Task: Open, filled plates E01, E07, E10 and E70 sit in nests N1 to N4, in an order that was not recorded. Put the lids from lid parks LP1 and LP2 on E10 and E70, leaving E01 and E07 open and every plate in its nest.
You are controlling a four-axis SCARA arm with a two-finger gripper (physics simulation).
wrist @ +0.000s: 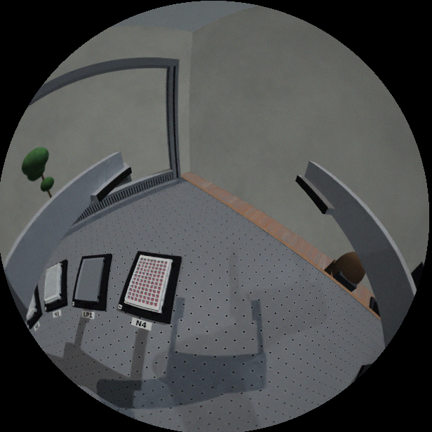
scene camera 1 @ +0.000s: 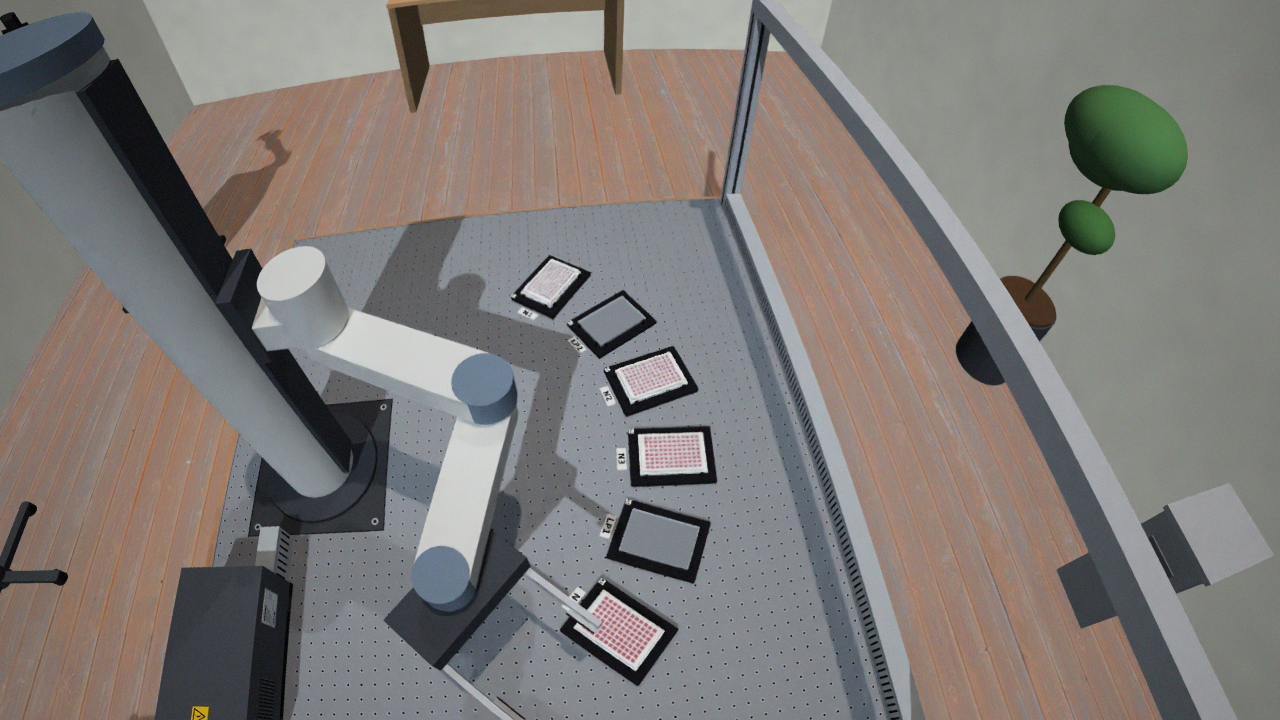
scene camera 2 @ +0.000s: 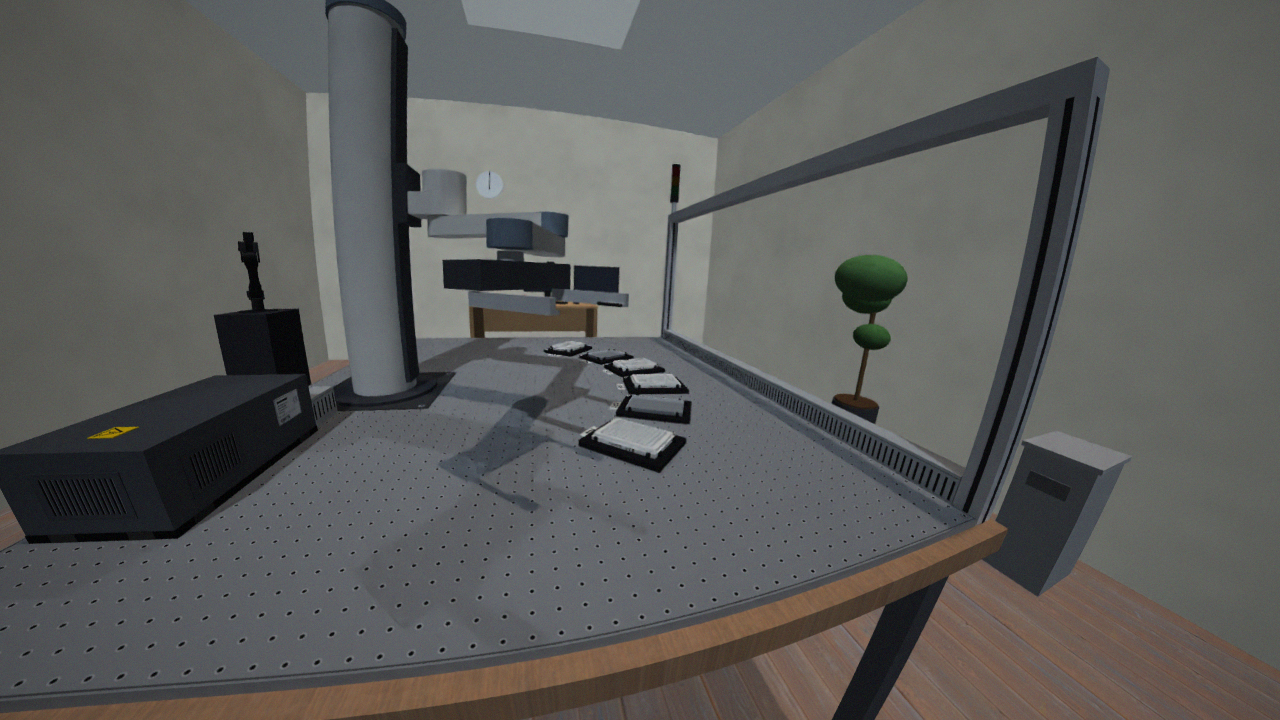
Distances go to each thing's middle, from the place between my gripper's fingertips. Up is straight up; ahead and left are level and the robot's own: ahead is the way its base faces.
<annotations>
My gripper is now 90 mm short of the nest N4 (scene camera 2: 658,464), 100 mm to the right of it and 260 mm above it. The rest, counted from my hand: dark control box (scene camera 2: 147,458): 600 mm behind, 70 mm to the left, 210 mm below; lid park LP1 (scene camera 1: 613,553): 180 mm ahead, 250 mm to the left, 260 mm below; lid park LP2 (scene camera 1: 600,352): 160 mm ahead, 770 mm to the left, 260 mm below.
</annotations>
